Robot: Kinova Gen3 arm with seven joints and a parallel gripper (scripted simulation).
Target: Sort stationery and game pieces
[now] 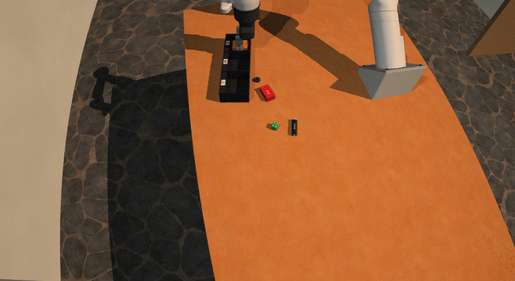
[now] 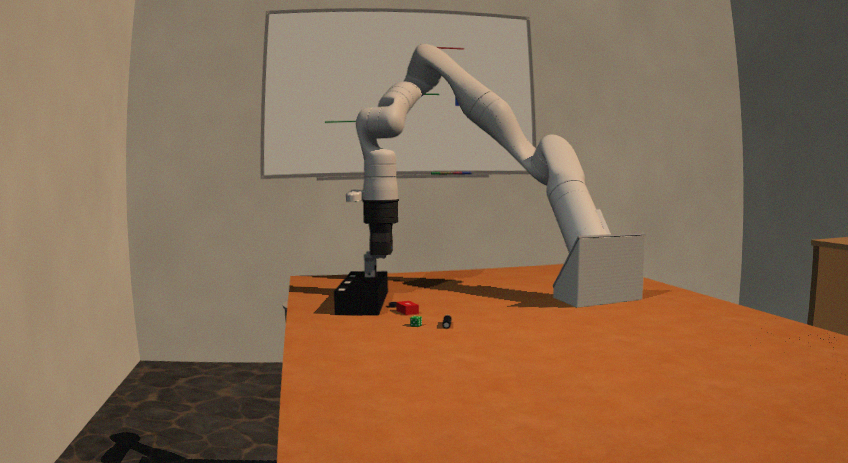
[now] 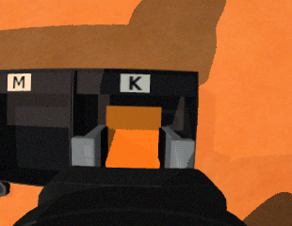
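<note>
The orange block lies 10 mm below my hand. From my hand the other things lie so: black nut (50 mm behind, 130 mm to the left, 40 mm below); then grey-and-white piece (30 mm below); then black row (20 mm ahead, 80 mm to the left, 20 mm below).
</note>
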